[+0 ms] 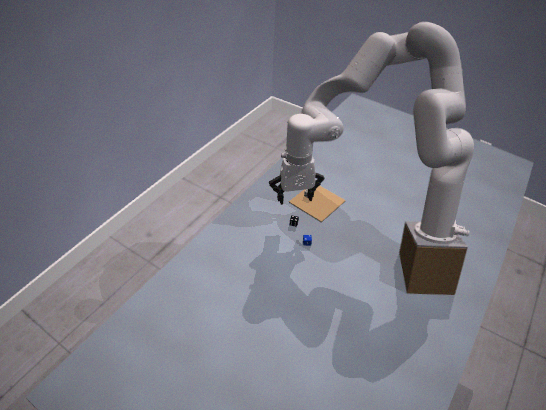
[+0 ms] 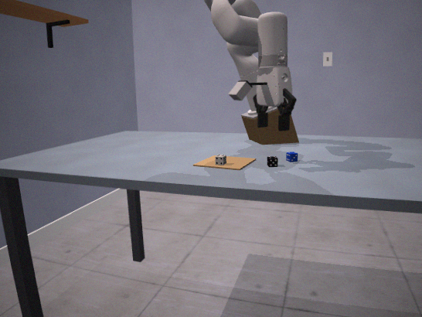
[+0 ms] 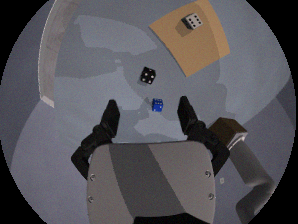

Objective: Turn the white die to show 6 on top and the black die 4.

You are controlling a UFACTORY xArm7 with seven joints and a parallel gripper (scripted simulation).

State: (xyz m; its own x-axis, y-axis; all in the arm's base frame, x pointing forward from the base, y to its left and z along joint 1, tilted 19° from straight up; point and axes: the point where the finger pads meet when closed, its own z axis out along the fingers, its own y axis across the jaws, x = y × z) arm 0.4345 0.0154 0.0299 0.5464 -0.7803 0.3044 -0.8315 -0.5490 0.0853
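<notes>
Right now the black die is 10 cm below my hand. Round my hand: blue die 7 cm behind, 6 cm to the left, 10 cm below; white die 1 cm behind, 14 cm to the right, 10 cm below; mat 4 cm behind, 13 cm to the right, 11 cm below.
</notes>
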